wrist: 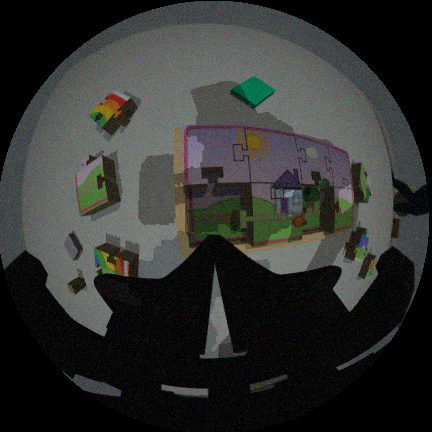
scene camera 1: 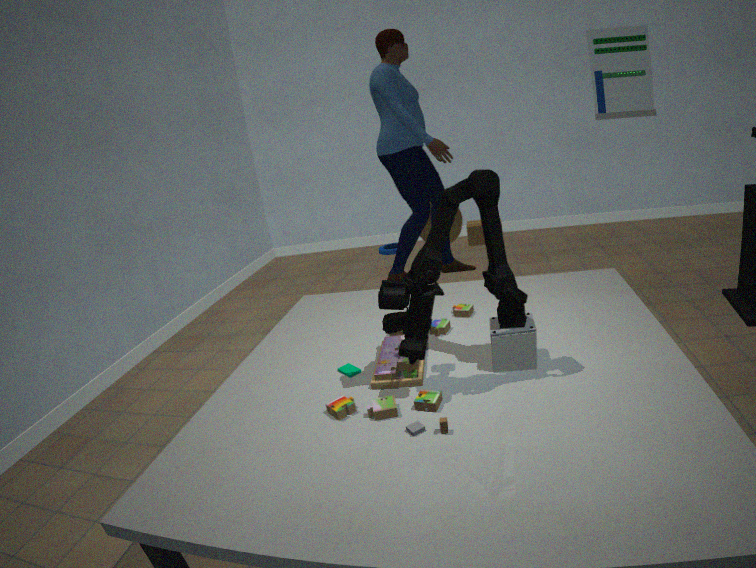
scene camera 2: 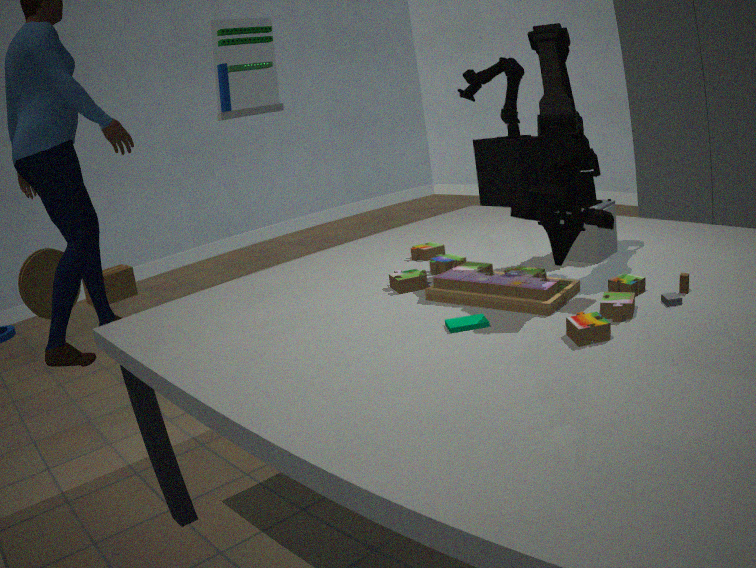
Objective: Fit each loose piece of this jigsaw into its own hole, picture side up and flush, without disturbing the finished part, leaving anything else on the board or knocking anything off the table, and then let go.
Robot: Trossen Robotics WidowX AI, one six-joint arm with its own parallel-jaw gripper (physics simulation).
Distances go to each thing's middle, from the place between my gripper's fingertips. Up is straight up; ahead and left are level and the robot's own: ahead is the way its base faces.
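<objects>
You'd find the jigsaw board (scene camera 2: 569, 288) with my gripper 60 mm short of it, 80 mm to the left of it and 40 mm above it.
</objects>
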